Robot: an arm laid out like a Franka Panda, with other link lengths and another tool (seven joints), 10 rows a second.
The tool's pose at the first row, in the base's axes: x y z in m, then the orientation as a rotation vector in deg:
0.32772, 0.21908, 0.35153, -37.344, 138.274, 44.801
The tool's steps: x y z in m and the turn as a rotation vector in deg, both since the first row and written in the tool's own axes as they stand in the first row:
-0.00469, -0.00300, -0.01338, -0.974, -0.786, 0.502
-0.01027, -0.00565, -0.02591, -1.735, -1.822, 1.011
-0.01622, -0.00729, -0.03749, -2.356, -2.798, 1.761
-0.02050, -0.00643, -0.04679, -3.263, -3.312, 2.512
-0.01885, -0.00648, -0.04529, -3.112, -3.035, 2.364
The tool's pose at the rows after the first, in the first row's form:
0.32868, 0.20970, 0.36254, -36.717, 137.576, 46.339
0.33038, 0.20137, 0.37362, -35.863, 136.695, 47.636
0.33207, 0.19447, 0.38465, -34.710, 136.010, 48.838
0.33181, 0.19035, 0.39406, -33.908, 135.657, 50.330
0.33108, 0.19081, 0.39200, -34.170, 135.880, 50.051

